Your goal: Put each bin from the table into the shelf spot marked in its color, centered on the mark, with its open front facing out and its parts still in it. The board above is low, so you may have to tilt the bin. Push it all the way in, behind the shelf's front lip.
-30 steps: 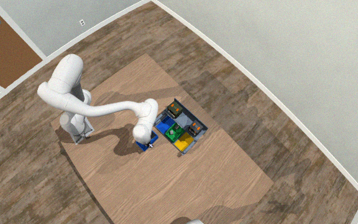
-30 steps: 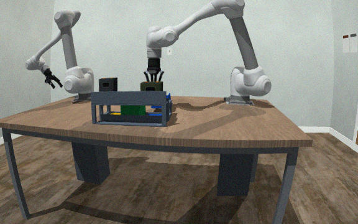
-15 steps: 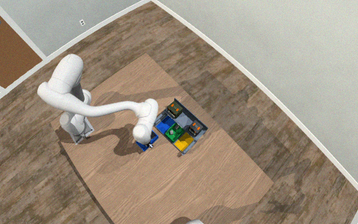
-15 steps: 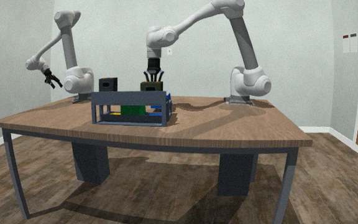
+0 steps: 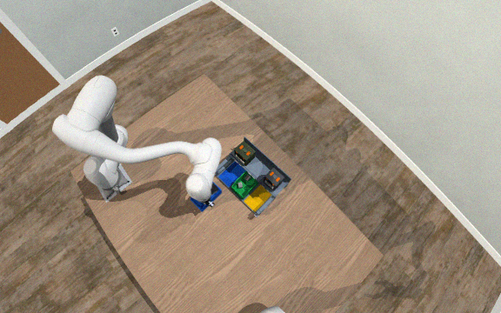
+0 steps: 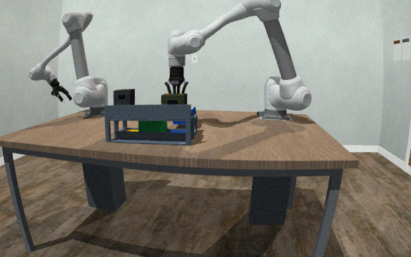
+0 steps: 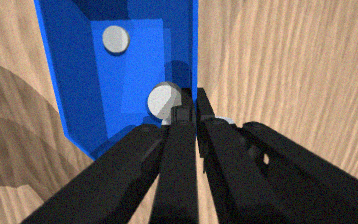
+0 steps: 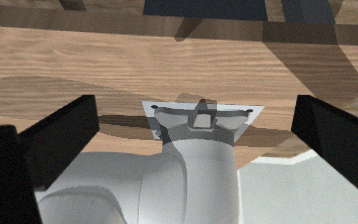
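Now: the blue bin 5 cm to the left of my left hand, 4 cm below it and 2 cm ahead of it. Also, from my left hand: grey shelf: 28 cm ahead, 5 cm to the right, 3 cm below; green bin: 26 cm ahead, 6 cm below, 5 cm to the right; round part: 6 cm below, 2 cm to the left, 1 cm behind.
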